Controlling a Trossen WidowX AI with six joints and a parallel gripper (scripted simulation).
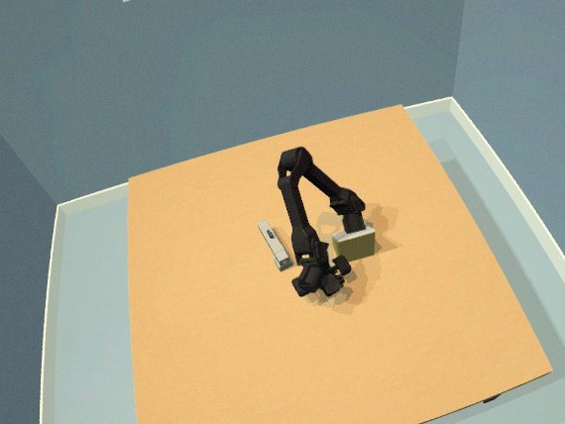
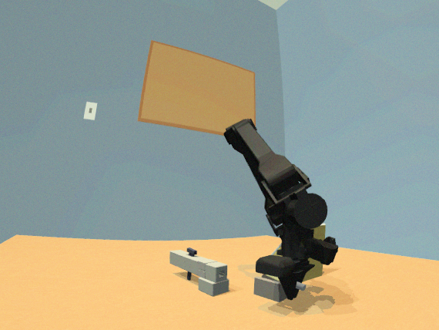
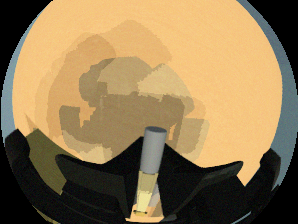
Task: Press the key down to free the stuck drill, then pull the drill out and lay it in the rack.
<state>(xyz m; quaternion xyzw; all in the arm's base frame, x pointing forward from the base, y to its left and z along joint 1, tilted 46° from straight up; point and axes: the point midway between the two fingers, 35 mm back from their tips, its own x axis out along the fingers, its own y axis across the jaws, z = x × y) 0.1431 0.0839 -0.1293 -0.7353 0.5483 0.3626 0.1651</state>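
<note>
The grey v-grooved rack is 2 cm ahead of my gripper tip, 5 cm to the right of it and 1 cm above it. The rest, counted from my gripper tip: grey drill fixture (15 cm ahead, 18 cm to the right, 3 cm above); dark key (15 cm ahead, 20 cm to the right, 4 cm above).
</note>
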